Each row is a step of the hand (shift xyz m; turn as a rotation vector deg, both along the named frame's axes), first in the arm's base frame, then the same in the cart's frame.
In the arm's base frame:
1: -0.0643 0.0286 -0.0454 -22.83 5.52 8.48
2: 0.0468 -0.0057 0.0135 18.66 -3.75 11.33
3: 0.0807 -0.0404 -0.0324 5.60 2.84 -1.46
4: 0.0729 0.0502 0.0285 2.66 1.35 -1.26
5: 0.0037 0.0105 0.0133 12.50 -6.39 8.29
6: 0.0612 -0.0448 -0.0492 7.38 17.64 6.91
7: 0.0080 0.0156 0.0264 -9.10 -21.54 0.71
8: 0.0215 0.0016 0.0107 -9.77 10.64 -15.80
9: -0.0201 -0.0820 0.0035 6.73 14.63 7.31
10: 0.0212 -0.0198 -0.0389 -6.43 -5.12 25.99
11: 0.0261 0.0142 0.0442 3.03 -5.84 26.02
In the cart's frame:
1: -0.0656 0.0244 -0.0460 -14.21 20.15 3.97
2: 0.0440 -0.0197 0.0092 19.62 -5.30 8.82
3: 0.0429 -0.0857 -0.0007 5.01 -1.95 -3.56
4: 0.0895 0.0108 -0.0230 2.14 -1.26 -2.08
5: 0.0120 0.0125 0.0013 12.27 -5.58 9.17
6: 0.0178 -0.0883 -0.0074 14.55 11.33 -8.56
7: 0.0228 0.0211 0.0063 -13.95 -8.43 16.78
8: 0.0234 -0.0038 0.0043 -11.86 2.45 -17.66
9: -0.0404 -0.0391 0.0631 13.26 10.01 -6.07
10: -0.0044 -0.0461 -0.0146 4.03 15.29 22.20
11: 0.0454 0.0214 0.0179 11.90 10.00 21.88

